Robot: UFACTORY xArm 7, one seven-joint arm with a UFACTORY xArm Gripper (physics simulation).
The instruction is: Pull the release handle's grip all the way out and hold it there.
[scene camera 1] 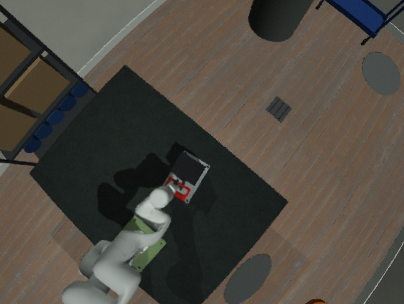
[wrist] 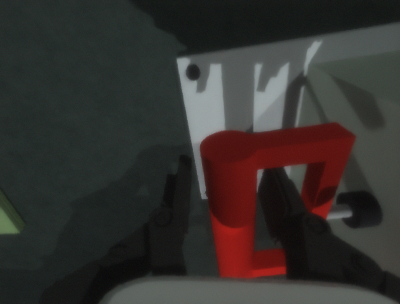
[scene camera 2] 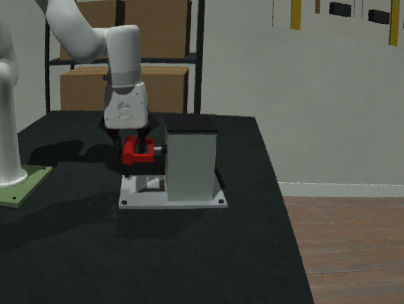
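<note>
The release handle's red grip [scene camera 1: 186, 196] [scene camera 2: 129, 152] [wrist: 232, 185] is a rectangular loop with a thick round bar on its outer side. A short thin shaft [scene camera 2: 159, 149] [wrist: 340, 212] joins it to the pale housing [scene camera 2: 191, 165], which has a dark top. The housing stands on a light base plate [scene camera 2: 150, 202] [wrist: 205, 115]. My gripper [scene camera 2: 130, 151] [wrist: 226, 173] points down, partly open. One finger is outside the round bar and the other is in the loop's opening; in the wrist view gaps show between the bar and both fingers.
The dark mat [scene camera 1: 230, 175] [scene camera 2: 240, 250] lies under the device. The arm's green base plate [scene camera 1: 150, 257] [scene camera 2: 30, 185] [wrist: 7, 220] is on the side of the round bar. A shelf rack [scene camera 2: 199, 60] with boxes stands behind. A dark round bin [scene camera 1: 280, 20] stands off the mat.
</note>
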